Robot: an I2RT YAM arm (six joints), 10 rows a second.
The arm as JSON. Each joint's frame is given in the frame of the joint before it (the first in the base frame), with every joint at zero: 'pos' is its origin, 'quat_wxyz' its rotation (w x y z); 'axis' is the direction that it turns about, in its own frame. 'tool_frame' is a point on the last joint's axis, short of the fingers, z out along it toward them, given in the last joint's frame.
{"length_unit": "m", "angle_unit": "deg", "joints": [
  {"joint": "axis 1", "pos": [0.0, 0.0, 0.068], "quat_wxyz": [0.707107, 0.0, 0.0, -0.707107], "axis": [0.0, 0.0, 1.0]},
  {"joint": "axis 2", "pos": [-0.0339, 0.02, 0.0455], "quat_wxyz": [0.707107, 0.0, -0.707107, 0.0], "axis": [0.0, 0.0, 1.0]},
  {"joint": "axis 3", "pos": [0.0, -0.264, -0.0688], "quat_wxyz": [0.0, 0.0, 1.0, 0.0], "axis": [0.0, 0.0, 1.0]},
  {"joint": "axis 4", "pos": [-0.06, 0.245, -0.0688], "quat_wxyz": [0.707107, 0.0, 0.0, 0.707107], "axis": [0.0, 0.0, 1.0]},
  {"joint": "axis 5", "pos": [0.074, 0.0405, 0.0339], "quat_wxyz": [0.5, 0.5, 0.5, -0.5], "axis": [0.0, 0.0, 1.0]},
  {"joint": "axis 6", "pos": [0.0, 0.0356, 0.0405], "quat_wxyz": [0.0, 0.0, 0.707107, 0.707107], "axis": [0.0, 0.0, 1.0]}
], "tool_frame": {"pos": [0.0, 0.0, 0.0], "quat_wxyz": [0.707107, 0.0, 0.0, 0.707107]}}
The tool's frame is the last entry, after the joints.
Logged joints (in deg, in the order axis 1, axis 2, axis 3, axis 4, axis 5, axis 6), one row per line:
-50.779, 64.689, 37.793, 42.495, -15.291, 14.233
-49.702, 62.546, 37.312, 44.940, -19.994, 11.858
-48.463, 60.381, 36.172, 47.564, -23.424, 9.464
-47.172, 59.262, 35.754, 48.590, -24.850, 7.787
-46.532, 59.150, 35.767, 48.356, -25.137, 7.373
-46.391, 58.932, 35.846, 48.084, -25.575, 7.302
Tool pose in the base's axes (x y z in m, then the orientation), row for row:
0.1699, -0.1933, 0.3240, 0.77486, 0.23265, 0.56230, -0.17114
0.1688, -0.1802, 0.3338, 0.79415, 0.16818, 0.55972, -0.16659
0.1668, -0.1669, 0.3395, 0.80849, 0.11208, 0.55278, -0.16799
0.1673, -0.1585, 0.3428, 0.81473, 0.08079, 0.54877, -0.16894
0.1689, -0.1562, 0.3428, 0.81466, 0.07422, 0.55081, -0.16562
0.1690, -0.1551, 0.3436, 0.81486, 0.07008, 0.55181, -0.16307
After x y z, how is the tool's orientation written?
As a quaternion, w x y z.
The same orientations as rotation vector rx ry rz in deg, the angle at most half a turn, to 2 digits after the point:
28.86, 69.75, -21.23
20.71, 68.94, -20.52
13.73, 67.73, -20.58
9.88, 67.08, -20.65
9.07, 67.33, -20.25
8.57, 67.45, -19.93

